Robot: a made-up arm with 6 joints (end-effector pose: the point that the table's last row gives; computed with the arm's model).
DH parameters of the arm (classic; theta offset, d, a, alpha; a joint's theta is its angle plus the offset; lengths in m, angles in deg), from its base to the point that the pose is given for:
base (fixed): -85.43 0 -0.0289 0
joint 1: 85.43 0.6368 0.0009 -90
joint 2: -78.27 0 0.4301 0
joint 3: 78.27 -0.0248 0.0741 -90
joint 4: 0 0.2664 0.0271 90
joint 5: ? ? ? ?
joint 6: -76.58 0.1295 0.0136 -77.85
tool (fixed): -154.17 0.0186 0 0
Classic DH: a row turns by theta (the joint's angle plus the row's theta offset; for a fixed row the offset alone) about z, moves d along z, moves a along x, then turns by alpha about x.
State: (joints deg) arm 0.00 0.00 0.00 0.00 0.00 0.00
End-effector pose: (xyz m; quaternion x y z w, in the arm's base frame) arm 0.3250 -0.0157 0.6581 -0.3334 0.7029 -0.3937 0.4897
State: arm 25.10 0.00 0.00 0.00 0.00 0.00
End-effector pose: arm 0.3129 0.1274 0.6581 -0.4782 0.6137 -0.2778 0.5635
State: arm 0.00 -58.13 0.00 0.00 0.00 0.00
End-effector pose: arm 0.1528 -0.0157 0.9252 -0.1002 0.3765 -0.5060 0.7695
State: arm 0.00 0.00 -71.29 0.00 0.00 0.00
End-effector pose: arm 0.5414 -0.0157 1.1560 -0.0415 0.2858 -0.5142 0.8076
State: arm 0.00 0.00 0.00 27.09 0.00 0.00
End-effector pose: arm 0.2979 -0.0886 0.6581 -0.1595 0.7614 -0.4974 0.3839
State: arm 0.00 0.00 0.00 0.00 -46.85 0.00
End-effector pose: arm 0.3788 -0.0157 0.8008 -0.1494 0.4503 -0.4937 0.7288
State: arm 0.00 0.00 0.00 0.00 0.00 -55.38
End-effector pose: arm 0.3086 -0.0024 0.6581 -0.6218 0.4675 -0.1210 0.6165
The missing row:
joint 5: 0 -0.0287 0.1169 -90
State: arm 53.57 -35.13 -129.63 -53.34 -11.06 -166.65
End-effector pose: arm -0.2095 -0.1300 1.4466 0.3937 0.5245 0.6957 0.2932
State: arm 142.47 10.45 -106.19 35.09 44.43 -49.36
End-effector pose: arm -0.4522 0.4288 1.1675 -0.3399 -0.1225 0.7401 0.5671
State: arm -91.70 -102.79 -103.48 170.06 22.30 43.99
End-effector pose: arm 0.0086 0.6223 1.0409 0.3286 0.3080 0.3384 0.8262
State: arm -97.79 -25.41 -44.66 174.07 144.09 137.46
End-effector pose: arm 0.0119 -0.1526 1.1734 0.3366 0.7490 0.5622 0.0975
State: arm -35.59 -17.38 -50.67 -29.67 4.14 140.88
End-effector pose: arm 0.3301 -0.2165 1.1034 0.8181 0.3476 -0.4116 0.2010
